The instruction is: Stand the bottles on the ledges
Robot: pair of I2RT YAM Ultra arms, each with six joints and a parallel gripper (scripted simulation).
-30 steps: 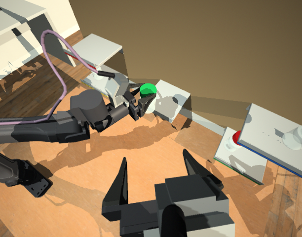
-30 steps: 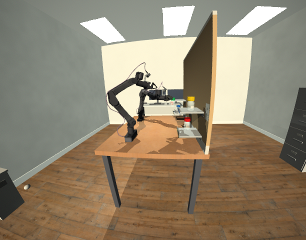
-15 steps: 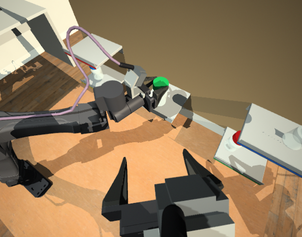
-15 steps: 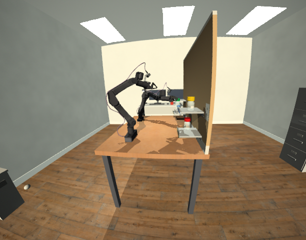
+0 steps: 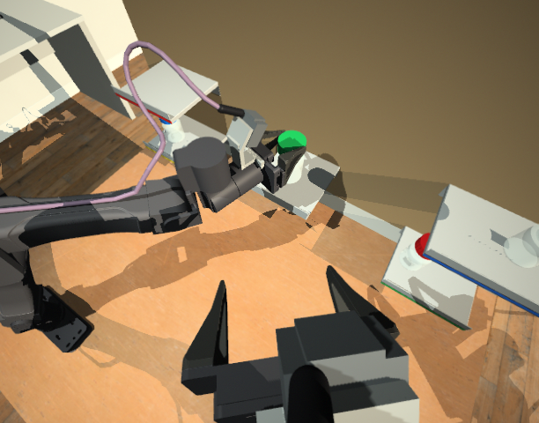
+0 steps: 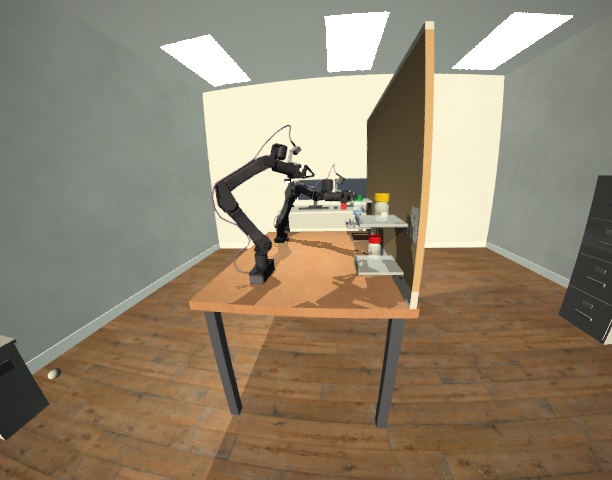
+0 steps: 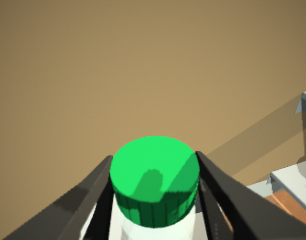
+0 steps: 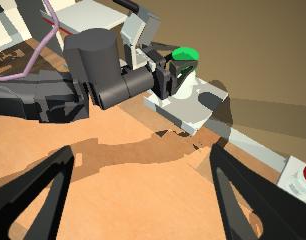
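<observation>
My left gripper is now 50 mm above the green-capped bottle. Also, from my left hand: yellow-capped bottle (440 mm to the right, 10 mm below, 10 mm ahead); red-capped bottle (340 mm to the right, 200 mm below, 10 mm ahead); brown wall (140 mm ahead, 100 mm above, 20 mm to the right).
The green-capped bottle lies 28 cm ahead of my right hand, 18 cm below it and 11 cm to the left of it. The rest, counted from my right hand: yellow-capped bottle 34 cm to the right, 29 cm ahead, 14 cm below; red-capped bottle 33 cm below, 29 cm ahead, 23 cm to the right; brown wall 43 cm ahead, 9 cm to the left, 3 cm below.
</observation>
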